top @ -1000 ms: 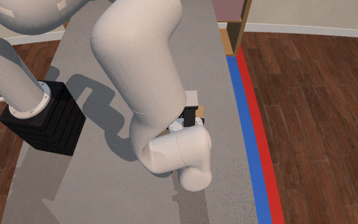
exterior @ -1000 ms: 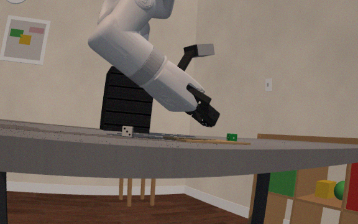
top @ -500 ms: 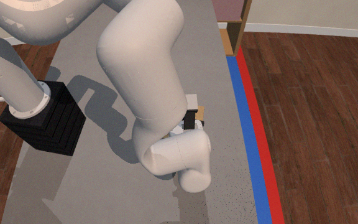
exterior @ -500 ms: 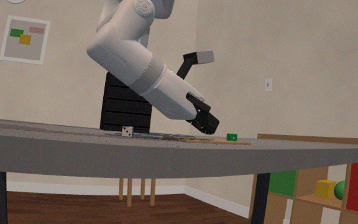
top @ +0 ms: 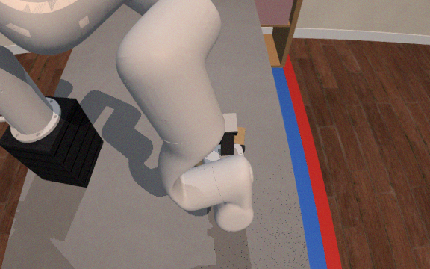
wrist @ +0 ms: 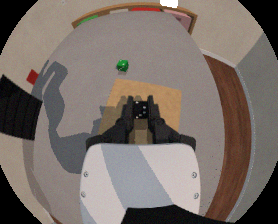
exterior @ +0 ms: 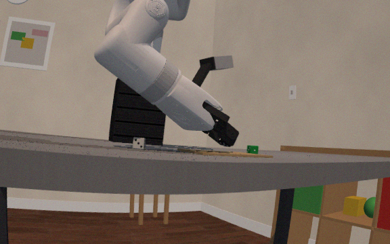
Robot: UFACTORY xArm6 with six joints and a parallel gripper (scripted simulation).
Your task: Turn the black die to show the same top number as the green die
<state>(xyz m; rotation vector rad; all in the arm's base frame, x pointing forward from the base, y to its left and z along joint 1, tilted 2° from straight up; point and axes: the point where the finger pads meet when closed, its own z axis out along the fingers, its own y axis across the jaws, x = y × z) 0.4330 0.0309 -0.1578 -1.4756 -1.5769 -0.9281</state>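
Now: hand 40 mm above the tan mat. Round my hand: green die: 50 mm behind, 120 mm to the left, 30 mm below; black die: 10 mm to the left, 10 mm below; white die: 20 mm behind, 160 mm to the right, 30 mm below.
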